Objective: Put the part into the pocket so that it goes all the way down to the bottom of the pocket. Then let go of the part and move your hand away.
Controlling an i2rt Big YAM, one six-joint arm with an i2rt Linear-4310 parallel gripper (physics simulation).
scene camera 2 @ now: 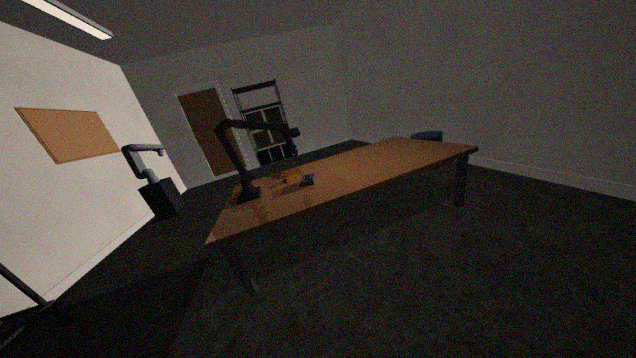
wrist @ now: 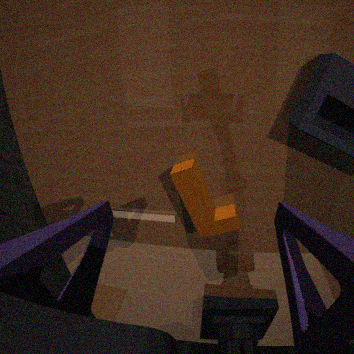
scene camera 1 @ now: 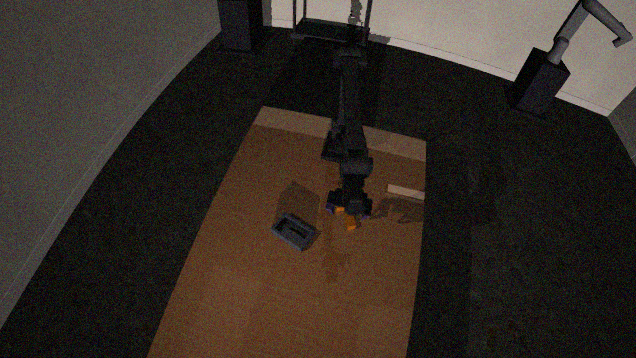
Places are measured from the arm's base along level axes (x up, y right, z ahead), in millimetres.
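Pixels of known places: gripper, fingertip midpoint: [scene camera 2: 295,157] [wrist: 191,210] [scene camera 1: 347,216]; arm's base, link origin: [scene camera 2: 249,193] [wrist: 235,324].
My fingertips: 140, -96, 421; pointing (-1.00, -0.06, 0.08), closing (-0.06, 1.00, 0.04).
Note:
Ahead of a thing's pixels: the offset from my fingertips to its top centre, as dx, dy, dz. Level surfaces: height alone.
The orange L-shaped part @(-139, +7, -88) [scene camera 1: 351,224] [scene camera 2: 291,178] [wrist: 192,200] lies on the table, apart from the pocket block. In the scene camera 1 view the gripper partly covers it. The dark blue-grey block with the pocket @(-132, +183, +37) [scene camera 1: 305,244] [scene camera 2: 308,181] [wrist: 327,75] stands left of the part in that view and at the right edge of the wrist view, where part of it is cut off. Its recess looks dark and holds no orange. My gripper [scene camera 1: 347,212] [wrist: 191,210] is open and empty above the part. Its purple fingertips stand wide, one on each side of the part in the wrist view.
The wooden table @(dx -169) [scene camera 1: 225,300] [scene camera 2: 380,160] bears a pale strip [scene camera 1: 406,191] [wrist: 144,216] right of the gripper in the scene camera 1 view. A second arm on a dark pedestal [scene camera 1: 537,82] [scene camera 2: 161,197] stands off the table. Shadows of the arm fall across the tabletop.

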